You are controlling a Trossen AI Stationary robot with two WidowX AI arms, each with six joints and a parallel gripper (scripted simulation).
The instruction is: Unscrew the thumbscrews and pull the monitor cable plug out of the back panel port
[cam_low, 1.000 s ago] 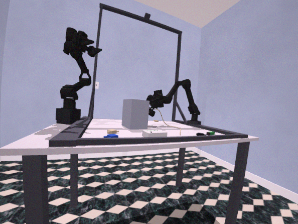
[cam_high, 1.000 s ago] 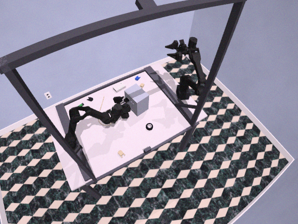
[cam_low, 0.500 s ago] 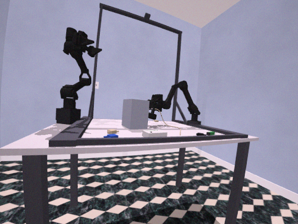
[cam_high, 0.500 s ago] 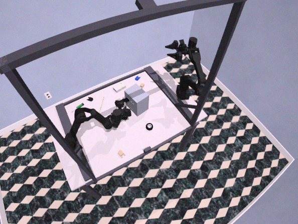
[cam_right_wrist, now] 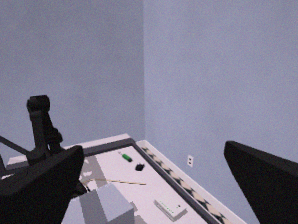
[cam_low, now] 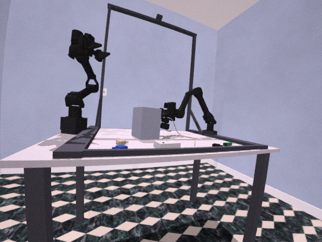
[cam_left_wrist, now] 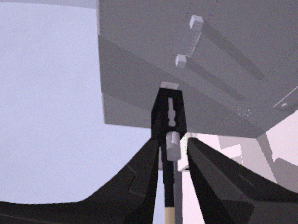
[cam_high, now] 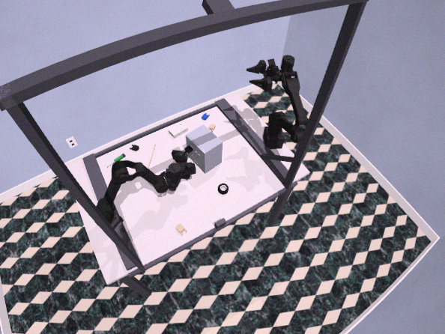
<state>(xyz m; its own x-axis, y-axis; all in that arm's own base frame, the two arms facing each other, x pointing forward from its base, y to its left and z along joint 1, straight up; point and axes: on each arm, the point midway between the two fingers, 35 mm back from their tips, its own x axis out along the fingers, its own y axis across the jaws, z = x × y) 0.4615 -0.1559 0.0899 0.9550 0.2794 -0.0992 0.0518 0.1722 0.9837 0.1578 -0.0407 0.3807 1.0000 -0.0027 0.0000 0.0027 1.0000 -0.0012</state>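
Now: left hand 30 mm short of the grey box, 130 mm to the left of it and 50 mm above it.
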